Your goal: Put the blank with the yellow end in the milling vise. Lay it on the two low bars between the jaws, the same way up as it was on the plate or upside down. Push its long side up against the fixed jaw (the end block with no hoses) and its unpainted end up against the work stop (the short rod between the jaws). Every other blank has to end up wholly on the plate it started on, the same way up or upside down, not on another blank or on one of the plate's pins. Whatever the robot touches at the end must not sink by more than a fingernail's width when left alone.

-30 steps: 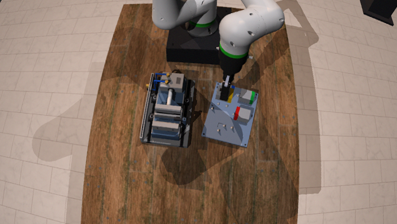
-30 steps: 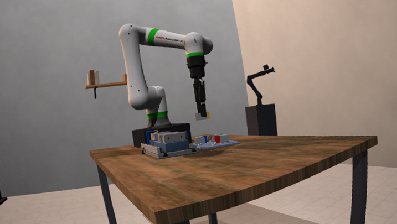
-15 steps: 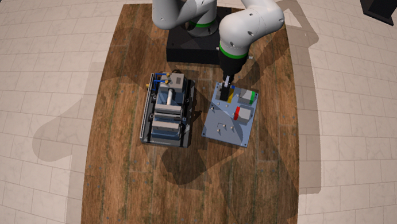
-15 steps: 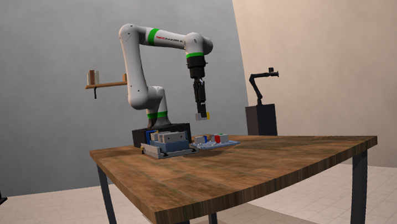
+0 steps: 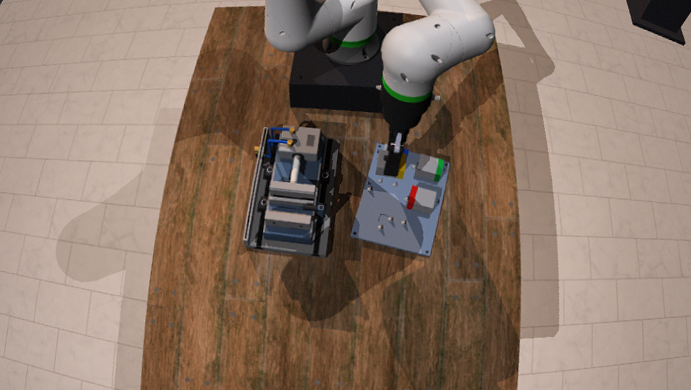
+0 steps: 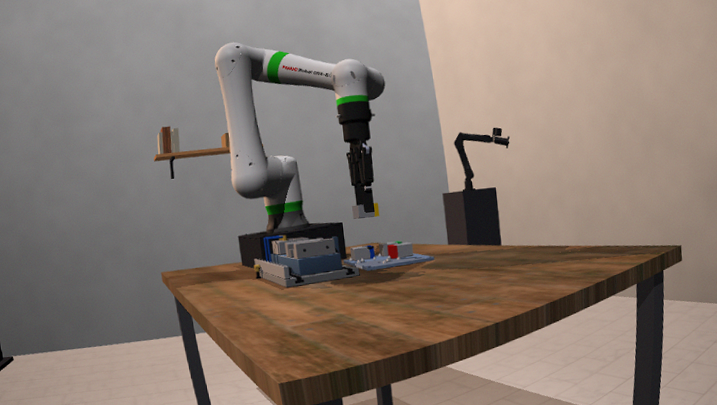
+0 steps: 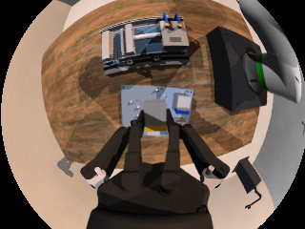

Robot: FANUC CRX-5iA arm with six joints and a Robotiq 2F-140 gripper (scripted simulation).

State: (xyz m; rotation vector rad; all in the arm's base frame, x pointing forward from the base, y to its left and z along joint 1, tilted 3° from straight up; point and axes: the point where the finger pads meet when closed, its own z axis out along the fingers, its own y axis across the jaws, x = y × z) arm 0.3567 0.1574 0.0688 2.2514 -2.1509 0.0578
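Right now my hand is 3 cm above the yellow-ended blank. From my hand the other things lie so: red-ended blank: 1 cm ahead, 9 cm to the left, 16 cm below; then blue-ended blank: 9 cm behind, 1 cm to the left, 16 cm below; then blue-grey plate: 5 cm to the left, 18 cm below.
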